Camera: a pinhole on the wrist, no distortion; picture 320 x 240 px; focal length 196.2 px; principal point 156.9 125.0 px. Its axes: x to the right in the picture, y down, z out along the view. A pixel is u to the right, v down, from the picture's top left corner.
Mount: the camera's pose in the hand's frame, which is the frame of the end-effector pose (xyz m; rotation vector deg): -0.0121 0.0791 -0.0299 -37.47 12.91 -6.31
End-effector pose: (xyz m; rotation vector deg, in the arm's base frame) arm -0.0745 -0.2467 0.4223 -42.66 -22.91 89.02
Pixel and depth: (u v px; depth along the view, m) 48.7 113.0 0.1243
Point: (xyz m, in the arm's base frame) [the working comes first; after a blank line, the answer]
In the camera's frame: -0.0685 -0.0076 0.1243

-0.2482 -0.3012 0.3900
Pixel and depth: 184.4 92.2 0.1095
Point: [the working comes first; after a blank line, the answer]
In the camera's frame: 0.0153 -0.0183 0.1095

-0.2106 -0.2248 0.3794
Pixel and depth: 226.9 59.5 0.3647
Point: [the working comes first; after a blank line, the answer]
In the camera's frame: 0.1301 -0.1218 0.3647

-0.4043 -0.0237 0.4845
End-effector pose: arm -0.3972 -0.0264 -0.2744 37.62 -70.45 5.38
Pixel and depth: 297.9 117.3 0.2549
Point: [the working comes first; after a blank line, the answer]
In the camera's frame: 0.1832 -0.0100 0.2549

-0.5126 -0.0065 0.0318
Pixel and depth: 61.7 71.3 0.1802
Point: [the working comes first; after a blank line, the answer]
In the camera's frame: -0.0874 -0.0493 0.1802

-0.6124 0.0412 -0.2292
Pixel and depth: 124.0 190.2 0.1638
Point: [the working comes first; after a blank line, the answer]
In the camera's frame: -0.0275 0.0544 0.1638

-0.5444 0.1200 -0.1677
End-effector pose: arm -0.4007 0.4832 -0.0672 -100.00 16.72 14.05
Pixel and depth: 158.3 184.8 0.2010
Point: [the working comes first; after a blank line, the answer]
In the camera's frame: 0.0014 0.0613 0.2010

-0.4440 0.5217 -0.3245
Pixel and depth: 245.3 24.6 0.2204
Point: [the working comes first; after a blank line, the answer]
In the camera's frame: 0.0993 -0.1128 0.2204

-0.3084 0.6449 -0.2426
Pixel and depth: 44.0 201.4 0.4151
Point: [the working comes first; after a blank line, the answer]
In the camera's frame: -0.2389 0.1616 0.4151

-0.6937 0.6297 -0.5236
